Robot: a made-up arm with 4 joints. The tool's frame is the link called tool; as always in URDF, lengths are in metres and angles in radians. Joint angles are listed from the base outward.
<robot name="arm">
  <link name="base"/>
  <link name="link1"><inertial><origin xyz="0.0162 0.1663 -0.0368"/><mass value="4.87"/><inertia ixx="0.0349" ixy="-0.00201" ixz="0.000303" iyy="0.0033" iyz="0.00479" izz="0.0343"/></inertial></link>
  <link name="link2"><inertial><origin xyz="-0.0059 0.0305 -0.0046"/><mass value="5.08"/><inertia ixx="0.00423" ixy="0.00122" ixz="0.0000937" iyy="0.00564" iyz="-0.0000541" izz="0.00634"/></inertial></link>
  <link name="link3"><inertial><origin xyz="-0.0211 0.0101 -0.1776"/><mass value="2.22"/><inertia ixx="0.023" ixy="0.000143" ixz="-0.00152" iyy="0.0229" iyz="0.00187" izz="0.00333"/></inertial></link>
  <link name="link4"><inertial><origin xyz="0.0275 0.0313 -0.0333"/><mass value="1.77"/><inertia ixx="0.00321" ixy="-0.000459" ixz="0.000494" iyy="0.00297" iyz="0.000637" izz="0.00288"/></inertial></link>
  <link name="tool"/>
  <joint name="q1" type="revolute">
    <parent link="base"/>
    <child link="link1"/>
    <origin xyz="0 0 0.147" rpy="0 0 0"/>
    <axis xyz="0 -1 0"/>
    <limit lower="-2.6" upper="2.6"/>
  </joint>
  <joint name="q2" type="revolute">
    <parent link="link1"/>
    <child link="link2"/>
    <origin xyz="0.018 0.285 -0.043" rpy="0 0 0"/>
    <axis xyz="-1 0 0"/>
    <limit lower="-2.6" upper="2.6"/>
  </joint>
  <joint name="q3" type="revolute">
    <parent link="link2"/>
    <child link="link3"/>
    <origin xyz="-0.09 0.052 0.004" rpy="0 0 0"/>
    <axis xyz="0 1 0"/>
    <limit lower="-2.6" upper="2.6"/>
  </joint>
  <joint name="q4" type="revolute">
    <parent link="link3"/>
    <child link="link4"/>
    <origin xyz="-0.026 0.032 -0.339" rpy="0 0 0"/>
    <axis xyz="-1 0 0"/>
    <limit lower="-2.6" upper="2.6"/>
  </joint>
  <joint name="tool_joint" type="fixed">
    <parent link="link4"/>
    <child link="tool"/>
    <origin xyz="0.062 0.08 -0.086" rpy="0 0 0"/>
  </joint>
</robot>
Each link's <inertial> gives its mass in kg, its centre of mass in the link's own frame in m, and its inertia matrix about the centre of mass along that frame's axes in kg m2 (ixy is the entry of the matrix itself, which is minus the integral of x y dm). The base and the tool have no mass. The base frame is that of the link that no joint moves.
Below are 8 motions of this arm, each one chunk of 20 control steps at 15 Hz.
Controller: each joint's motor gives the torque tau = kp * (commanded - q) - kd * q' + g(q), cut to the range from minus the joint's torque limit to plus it. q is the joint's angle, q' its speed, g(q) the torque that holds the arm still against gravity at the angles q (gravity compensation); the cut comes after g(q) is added. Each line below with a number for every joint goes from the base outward.
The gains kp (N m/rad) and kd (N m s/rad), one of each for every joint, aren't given. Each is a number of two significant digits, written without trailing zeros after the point. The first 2 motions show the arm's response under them.
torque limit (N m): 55 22 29 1.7
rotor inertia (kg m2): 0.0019 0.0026 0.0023 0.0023
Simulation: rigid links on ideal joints. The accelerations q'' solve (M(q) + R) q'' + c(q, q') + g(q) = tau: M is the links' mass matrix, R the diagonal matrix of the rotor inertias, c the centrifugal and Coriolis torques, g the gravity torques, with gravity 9.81 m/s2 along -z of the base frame. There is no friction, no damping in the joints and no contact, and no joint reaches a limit. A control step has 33 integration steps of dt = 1/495 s. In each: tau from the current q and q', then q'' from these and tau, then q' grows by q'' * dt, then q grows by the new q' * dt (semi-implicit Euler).
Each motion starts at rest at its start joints. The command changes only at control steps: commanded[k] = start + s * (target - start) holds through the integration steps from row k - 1 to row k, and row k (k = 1, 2, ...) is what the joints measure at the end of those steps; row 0 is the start. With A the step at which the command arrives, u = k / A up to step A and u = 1 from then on. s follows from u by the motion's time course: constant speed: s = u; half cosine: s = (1 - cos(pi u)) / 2; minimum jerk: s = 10 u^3 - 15 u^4 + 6 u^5; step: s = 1 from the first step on.
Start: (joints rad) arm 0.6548 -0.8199 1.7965 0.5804
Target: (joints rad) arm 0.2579 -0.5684 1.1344 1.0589
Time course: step
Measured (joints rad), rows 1 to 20:
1: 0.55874 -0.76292 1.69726 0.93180
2: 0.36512 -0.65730 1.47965 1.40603
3: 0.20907 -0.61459 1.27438 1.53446
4: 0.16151 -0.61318 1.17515 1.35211
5: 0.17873 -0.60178 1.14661 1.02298
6: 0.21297 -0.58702 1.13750 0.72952
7: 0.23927 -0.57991 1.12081 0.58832
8: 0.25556 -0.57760 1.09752 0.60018
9: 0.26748 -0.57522 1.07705 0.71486
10: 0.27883 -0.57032 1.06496 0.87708
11: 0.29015 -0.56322 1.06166 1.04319
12: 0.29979 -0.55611 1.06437 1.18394
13: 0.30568 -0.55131 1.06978 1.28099
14: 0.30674 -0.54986 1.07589 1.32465
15: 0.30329 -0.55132 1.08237 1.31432
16: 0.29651 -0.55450 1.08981 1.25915
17: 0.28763 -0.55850 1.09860 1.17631
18: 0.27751 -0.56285 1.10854 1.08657
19: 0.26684 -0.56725 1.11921 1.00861
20: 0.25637 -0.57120 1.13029 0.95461
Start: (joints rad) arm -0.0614 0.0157 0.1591 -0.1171
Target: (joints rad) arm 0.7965 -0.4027 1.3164 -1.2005
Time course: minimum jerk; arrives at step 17
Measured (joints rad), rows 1 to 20:
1: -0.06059 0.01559 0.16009 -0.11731
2: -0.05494 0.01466 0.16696 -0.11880
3: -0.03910 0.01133 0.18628 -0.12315
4: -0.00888 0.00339 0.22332 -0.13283
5: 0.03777 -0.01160 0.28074 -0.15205
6: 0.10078 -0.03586 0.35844 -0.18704
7: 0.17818 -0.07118 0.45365 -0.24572
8: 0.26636 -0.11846 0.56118 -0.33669
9: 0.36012 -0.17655 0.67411 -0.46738
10: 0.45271 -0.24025 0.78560 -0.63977
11: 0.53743 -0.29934 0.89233 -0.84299
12: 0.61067 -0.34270 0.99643 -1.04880
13: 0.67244 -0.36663 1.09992 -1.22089
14: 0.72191 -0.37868 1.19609 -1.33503
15: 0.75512 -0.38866 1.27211 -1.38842
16: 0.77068 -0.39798 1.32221 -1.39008
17: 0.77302 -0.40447 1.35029 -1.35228
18: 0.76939 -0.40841 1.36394 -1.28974
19: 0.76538 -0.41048 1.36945 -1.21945
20: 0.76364 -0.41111 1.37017 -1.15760
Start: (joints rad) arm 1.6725 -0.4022 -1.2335 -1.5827
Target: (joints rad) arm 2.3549 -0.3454 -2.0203 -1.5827
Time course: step
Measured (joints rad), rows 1 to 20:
1: 1.84415 -0.30919 -1.20059 -1.63409
2: 2.00006 -0.24590 -1.27620 -1.63740
3: 2.11798 -0.24443 -1.44002 -1.54231
4: 2.22249 -0.27989 -1.64308 -1.30669
5: 2.31048 -0.31404 -1.85810 -0.95283
6: 2.37762 -0.34268 -2.05784 -0.59449
7: 2.42564 -0.37458 -2.22482 -0.38332
8: 2.46086 -0.40836 -2.35117 -0.39917
9: 2.48760 -0.43083 -2.43366 -0.61097
10: 2.50610 -0.43013 -2.47093 -0.94702
11: 2.51403 -0.40360 -2.46265 -1.33895
12: 2.50771 -0.36388 -2.41074 -1.70669
13: 2.48228 -0.33835 -2.32322 -1.94983
14: 2.43778 -0.34279 -2.21472 -2.01494
15: 2.38499 -0.35900 -2.10206 -1.94228
16: 2.33972 -0.35981 -1.99873 -1.79704
17: 2.31093 -0.34279 -1.91287 -1.62109
18: 2.29473 -0.32434 -1.85055 -1.45201
19: 2.28478 -0.31507 -1.81523 -1.33011
20: 2.28046 -0.31384 -1.80601 -1.27959

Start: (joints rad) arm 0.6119 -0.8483 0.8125 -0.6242
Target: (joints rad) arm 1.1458 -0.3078 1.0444 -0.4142
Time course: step
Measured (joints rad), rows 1 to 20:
1: 0.65344 -0.74151 0.88063 -0.76635
2: 0.80608 -0.54433 1.06716 -0.88214
3: 0.98781 -0.35951 1.24744 -0.71708
4: 1.07300 -0.30820 1.24067 -0.30890
5: 1.10638 -0.30409 1.15302 0.09850
6: 1.14349 -0.29024 1.07679 0.32800
7: 1.18353 -0.27185 1.01259 0.36187
8: 1.21892 -0.25977 0.95362 0.25262
9: 1.24673 -0.25764 0.90049 0.06108
10: 1.26602 -0.26409 0.85671 -0.16000
11: 1.27626 -0.27514 0.82645 -0.37122
12: 1.27732 -0.28626 0.81347 -0.54418
13: 1.26981 -0.29398 0.81982 -0.65803
14: 1.25508 -0.29721 0.84454 -0.70008
15: 1.23481 -0.29752 0.88337 -0.66905
16: 1.21072 -0.29787 0.93013 -0.57745
17: 1.18458 -0.30007 0.97909 -0.45122
18: 1.15843 -0.30344 1.02668 -0.32461
19: 1.13434 -0.30653 1.07082 -0.22907
20: 1.11363 -0.30943 1.10923 -0.18255

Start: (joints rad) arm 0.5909 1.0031 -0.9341 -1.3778
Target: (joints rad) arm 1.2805 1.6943 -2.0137 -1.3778
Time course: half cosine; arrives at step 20
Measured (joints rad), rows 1 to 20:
1: 0.59078 1.00444 -0.93495 -1.37761
2: 0.59127 1.01016 -0.93842 -1.37734
3: 0.59467 1.02310 -0.94624 -1.37766
4: 0.60385 1.04500 -0.96028 -1.37892
5: 0.62136 1.07633 -0.98276 -1.38017
6: 0.64898 1.11641 -1.01611 -1.37904
7: 0.68764 1.16372 -1.06251 -1.37216
8: 0.73737 1.21629 -1.12354 -1.35621
9: 0.79734 1.27195 -1.19963 -1.32916
10: 0.86582 1.32845 -1.28977 -1.29135
11: 0.94021 1.38348 -1.39137 -1.24604
12: 1.01695 1.43473 -1.50047 -1.19905
13: 1.09157 1.48032 -1.61225 -1.15765
14: 1.15911 1.51941 -1.72158 -1.12907
15: 1.21498 1.55245 -1.82358 -1.11922
16: 1.25603 1.58094 -1.91408 -1.13162
17: 1.28121 1.60660 -1.98981 -1.16655
18: 1.29167 1.63034 -2.04834 -1.22046
19: 1.29019 1.65150 -2.08813 -1.28585
20: 1.28040 1.66792 -2.10848 -1.35227

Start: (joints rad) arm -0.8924 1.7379 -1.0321 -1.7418
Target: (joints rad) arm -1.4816 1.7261 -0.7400 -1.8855
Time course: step
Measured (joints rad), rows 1 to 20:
1: -1.01892 1.79271 -1.03840 -1.76930
2: -1.21422 1.77579 -0.99843 -1.83180
3: -1.38937 1.71064 -0.93278 -1.83943
4: -1.50969 1.65343 -0.85792 -1.76912
5: -1.56872 1.62685 -0.77872 -1.66774
6: -1.57882 1.63302 -0.70292 -1.59118
7: -1.56023 1.66357 -0.64161 -1.56720
8: -1.53211 1.70444 -0.60330 -1.59905
9: -1.50685 1.74092 -0.59021 -1.67943
10: -1.48941 1.76283 -0.59929 -1.79461
11: -1.47989 1.76746 -0.62510 -1.92171
12: -1.47620 1.75923 -0.66150 -2.03005
13: -1.47563 1.74586 -0.70227 -2.09176
14: -1.47598 1.73360 -0.74147 -2.09489
15: -1.47621 1.72497 -0.77408 -2.04739
16: -1.47623 1.71968 -0.79674 -1.97036
17: -1.47637 1.71672 -0.80807 -1.88785
18: -1.47685 1.71553 -0.80857 -1.81945
19: -1.47767 1.71592 -0.80014 -1.77712
20: -1.47876 1.71768 -0.78542 -1.76470

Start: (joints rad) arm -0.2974 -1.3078 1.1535 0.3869
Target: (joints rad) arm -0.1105 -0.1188 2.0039 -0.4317
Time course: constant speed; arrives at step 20
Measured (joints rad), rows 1 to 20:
1: -0.30300 -1.27597 1.16157 0.35655
2: -0.30546 -1.22673 1.17901 0.29291
3: -0.30051 -1.17038 1.20646 0.21138
4: -0.28808 -1.11079 1.24391 0.13387
5: -0.27004 -1.04978 1.28981 0.08004
6: -0.24896 -0.98853 1.34125 0.06048
7: -0.22758 -0.92789 1.39468 0.07419
8: -0.20817 -0.86820 1.44693 0.10958
9: -0.19198 -0.80932 1.49613 0.14847
10: -0.17923 -0.75092 1.54196 0.17203
11: -0.16947 -0.69268 1.58517 0.16683
12: -0.16219 -0.63438 1.62690 0.12824
13: -0.15694 -0.57584 1.66826 0.06012
14: -0.15316 -0.51694 1.71033 -0.02787
15: -0.15013 -0.45774 1.75401 -0.12353
16: -0.14705 -0.39847 1.79979 -0.21492
17: -0.14342 -0.33944 1.84747 -0.29273
18: -0.13910 -0.28080 1.89621 -0.35190
19: -0.13418 -0.22248 1.94499 -0.39225
20: -0.12872 -0.16434 1.99298 -0.41766

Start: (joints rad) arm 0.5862 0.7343 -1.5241 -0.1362
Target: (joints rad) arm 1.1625 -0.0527 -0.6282 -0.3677
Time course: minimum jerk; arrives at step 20
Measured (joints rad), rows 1 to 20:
1: 0.58642 0.73373 -1.52376 -0.13662
2: 0.58807 0.72986 -1.52129 -0.13973
3: 0.59340 0.71940 -1.51381 -0.14891
4: 0.60498 0.69989 -1.49821 -0.16608
5: 0.62497 0.67002 -1.47177 -0.18960
6: 0.65461 0.62972 -1.43265 -0.21396
7: 0.69384 0.57996 -1.38025 -0.23149
8: 0.74123 0.52255 -1.31552 -0.23527
9: 0.79420 0.45972 -1.24075 -0.22209
10: 0.84961 0.39367 -1.15909 -0.19430
11: 0.90447 0.32641 -1.07391 -0.15956
12: 0.95634 0.25966 -0.98841 -0.12892
13: 1.00330 0.19500 -0.90549 -0.11370
14: 1.04394 0.13389 -0.82787 -0.12254
15: 1.07725 0.07778 -0.75810 -0.15901
16: 1.10264 0.02816 -0.69848 -0.22079
17: 1.12004 -0.01335 -0.65090 -0.30027
18: 1.13007 -0.04513 -0.61647 -0.38613
19: 1.13424 -0.06596 -0.59509 -0.46532
20: 1.13503 -0.07576 -0.58500 -0.52513

